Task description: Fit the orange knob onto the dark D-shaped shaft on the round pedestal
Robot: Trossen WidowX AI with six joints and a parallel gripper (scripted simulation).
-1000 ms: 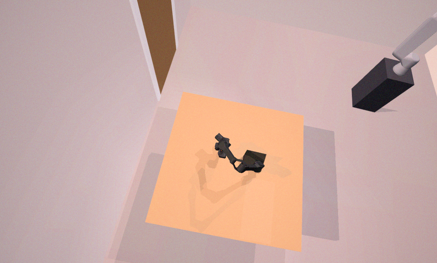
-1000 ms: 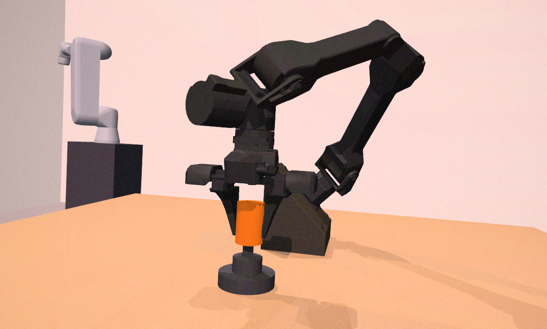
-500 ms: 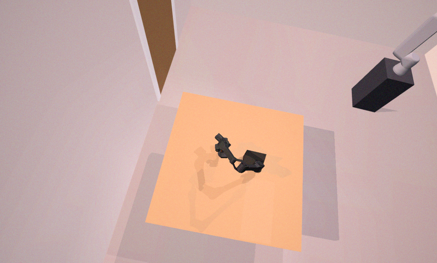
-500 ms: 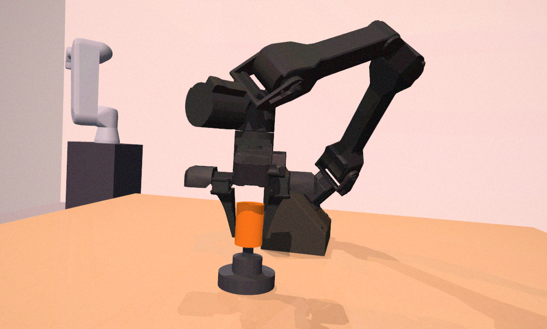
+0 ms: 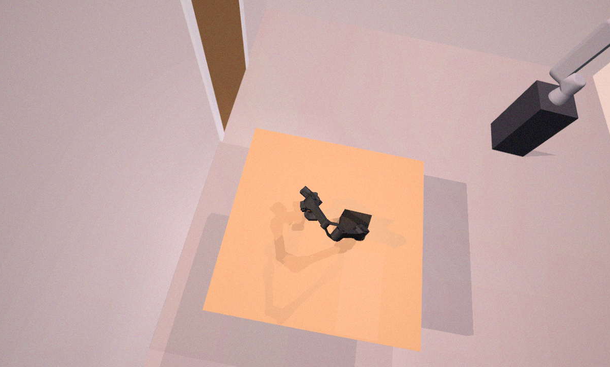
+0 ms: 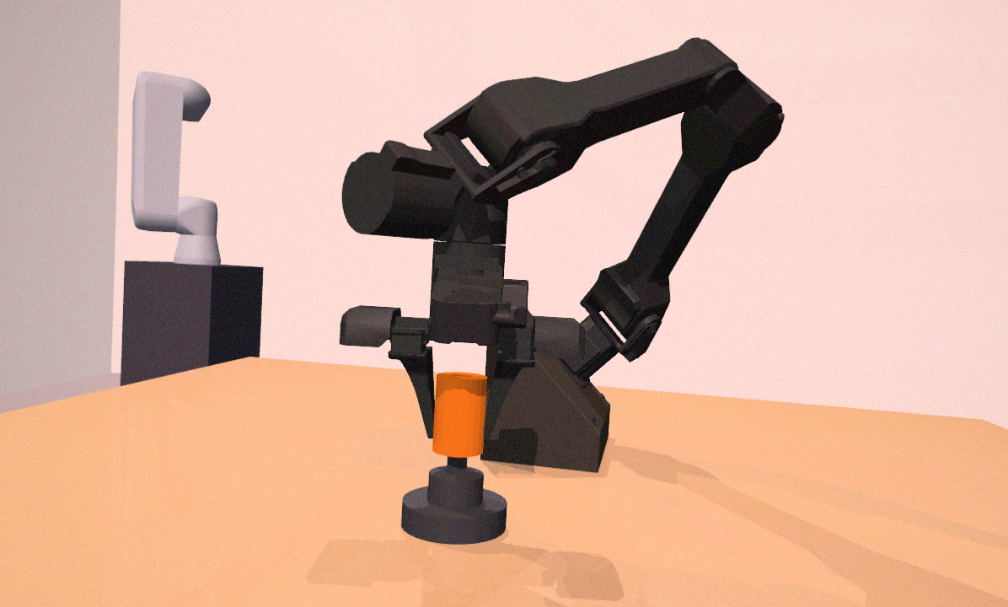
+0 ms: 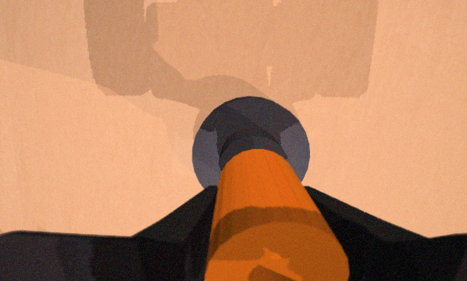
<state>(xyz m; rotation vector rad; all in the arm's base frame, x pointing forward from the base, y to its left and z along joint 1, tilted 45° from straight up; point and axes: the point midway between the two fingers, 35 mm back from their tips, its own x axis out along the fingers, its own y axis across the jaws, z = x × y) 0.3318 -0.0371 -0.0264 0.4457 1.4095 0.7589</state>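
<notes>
Right now my gripper tip is 2 cm below the orange knob. The rest, counted from my gripper tip: round dark pedestal: 4 cm below.
</notes>
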